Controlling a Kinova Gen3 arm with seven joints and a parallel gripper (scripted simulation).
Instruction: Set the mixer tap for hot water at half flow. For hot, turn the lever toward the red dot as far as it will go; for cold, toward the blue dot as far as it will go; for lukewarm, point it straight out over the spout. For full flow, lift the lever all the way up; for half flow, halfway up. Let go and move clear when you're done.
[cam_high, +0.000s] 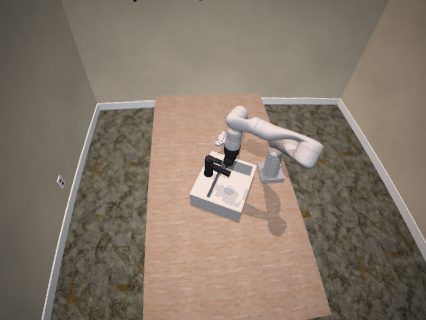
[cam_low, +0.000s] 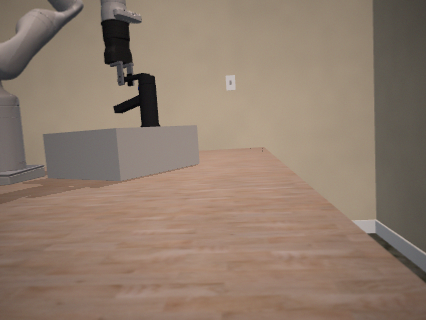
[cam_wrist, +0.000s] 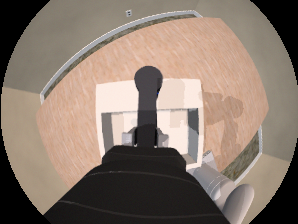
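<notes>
The black mixer tap lies 50 mm ahead of my hand, 30 mm to the right of it and 40 mm below it. Also, from my hand: lever (30 mm ahead, 20 mm to the right); white sink block (30 mm behind, 230 mm below).
</notes>
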